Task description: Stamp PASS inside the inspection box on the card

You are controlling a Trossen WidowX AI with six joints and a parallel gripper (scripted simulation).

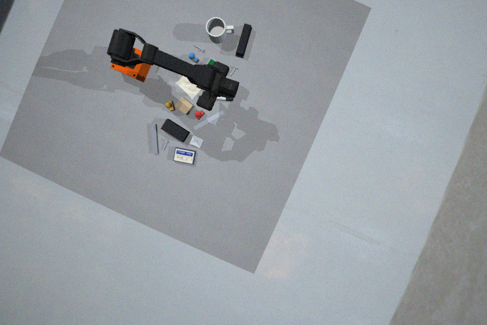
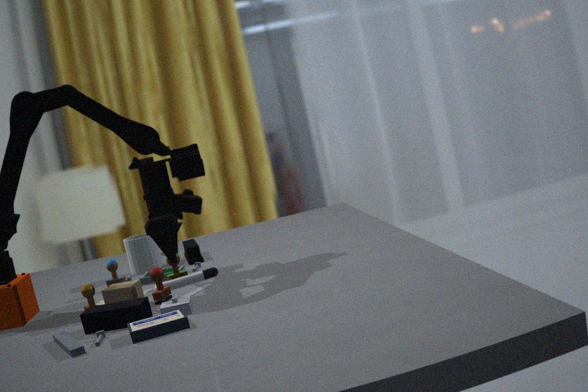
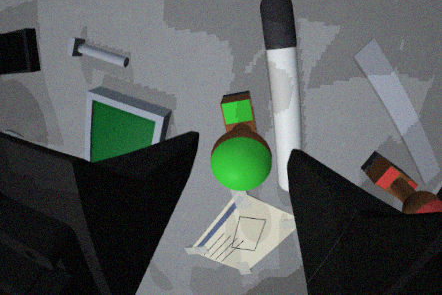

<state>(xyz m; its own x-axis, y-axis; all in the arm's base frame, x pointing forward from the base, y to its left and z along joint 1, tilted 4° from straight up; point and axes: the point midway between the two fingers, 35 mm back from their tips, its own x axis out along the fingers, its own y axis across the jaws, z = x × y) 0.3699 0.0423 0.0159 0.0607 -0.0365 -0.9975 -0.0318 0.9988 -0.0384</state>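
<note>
Now: the green-knobbed PASS stamp 30 mm below my gripper tip. Round my gripper tip: marker: 30 mm ahead, 20 mm to the right, 40 mm below; green ink pad: 50 mm behind, 90 mm to the left, 40 mm below; red stamp: 20 mm behind, 130 mm to the right, 30 mm below.
</note>
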